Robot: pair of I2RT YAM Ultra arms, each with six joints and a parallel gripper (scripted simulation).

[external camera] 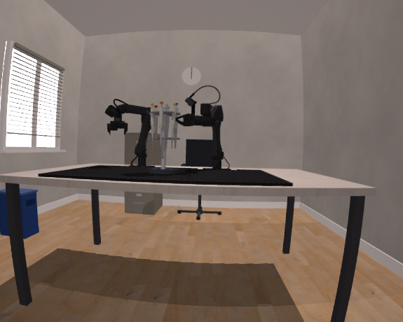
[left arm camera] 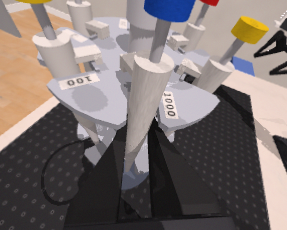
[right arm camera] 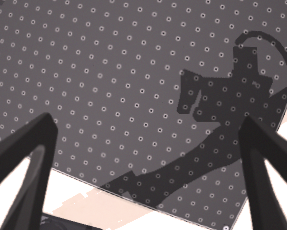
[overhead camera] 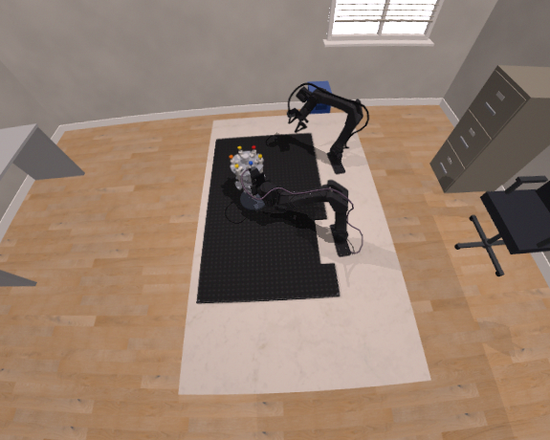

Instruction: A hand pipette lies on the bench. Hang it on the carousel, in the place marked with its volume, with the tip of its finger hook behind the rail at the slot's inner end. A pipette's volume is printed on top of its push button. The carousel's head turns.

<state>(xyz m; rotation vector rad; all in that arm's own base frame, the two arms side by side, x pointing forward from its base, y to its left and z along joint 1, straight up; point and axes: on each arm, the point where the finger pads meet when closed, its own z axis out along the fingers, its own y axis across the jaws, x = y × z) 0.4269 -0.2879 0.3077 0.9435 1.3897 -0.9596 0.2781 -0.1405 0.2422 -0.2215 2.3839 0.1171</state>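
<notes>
My left gripper is now 10 mm short of the hand pipette, 10 mm to the left of it and 30 mm above it.
</notes>
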